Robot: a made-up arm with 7 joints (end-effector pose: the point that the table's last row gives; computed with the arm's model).
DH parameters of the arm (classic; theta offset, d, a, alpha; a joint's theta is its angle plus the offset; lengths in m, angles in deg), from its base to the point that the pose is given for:
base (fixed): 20.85 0 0.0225 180
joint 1: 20.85 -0.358 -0.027 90
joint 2: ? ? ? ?
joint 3: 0 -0.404 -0.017 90
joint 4: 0 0.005 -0.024 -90
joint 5: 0 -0.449 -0.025 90
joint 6: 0 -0.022 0.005 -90
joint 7: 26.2 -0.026 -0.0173 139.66
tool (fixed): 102.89 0.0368 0 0
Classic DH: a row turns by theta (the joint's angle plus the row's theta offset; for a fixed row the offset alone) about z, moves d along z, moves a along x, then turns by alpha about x.
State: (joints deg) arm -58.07 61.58 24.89 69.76 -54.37 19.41 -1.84
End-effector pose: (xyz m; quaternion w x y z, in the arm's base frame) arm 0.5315 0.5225 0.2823 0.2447 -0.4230 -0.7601 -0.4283
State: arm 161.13 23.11 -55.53 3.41 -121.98 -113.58 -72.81
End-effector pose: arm -0.3028 -0.1304 1.0739 0.2615 -0.9083 -0.3184 0.0721
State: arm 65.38 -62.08 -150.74 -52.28 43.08 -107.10 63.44
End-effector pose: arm -0.3664 0.2695 0.9695 0.5596 0.0718 -0.6484 0.5112
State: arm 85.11 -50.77 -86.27 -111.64 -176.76 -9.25 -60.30
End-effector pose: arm -0.4664 0.2077 0.4925 0.8481 0.0576 -0.4985 0.1702
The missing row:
joint 2: 0 0.022 0.015 -90
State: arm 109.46 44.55 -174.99 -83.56 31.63 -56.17 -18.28
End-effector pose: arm -0.2414 -0.5285 0.2692 0.5560 -0.0272 -0.8303 -0.0255
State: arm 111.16 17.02 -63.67 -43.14 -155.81 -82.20 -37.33
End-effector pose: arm -0.2450 -0.0103 1.1095 0.2296 0.5055 0.4958 -0.6678
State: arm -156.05 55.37 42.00 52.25 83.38 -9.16 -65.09
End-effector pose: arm -0.6098 0.4717 0.5220 0.0027 -0.7810 0.5262 0.3364
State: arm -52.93 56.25 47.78 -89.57 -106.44 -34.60 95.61
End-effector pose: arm -0.2299 0.3460 0.8794 0.4402 -0.4250 0.0430 0.7898
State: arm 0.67 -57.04 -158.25 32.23 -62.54 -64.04 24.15
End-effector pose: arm -0.7908 0.1584 0.6997 0.5169 0.2712 -0.3130 -0.7492
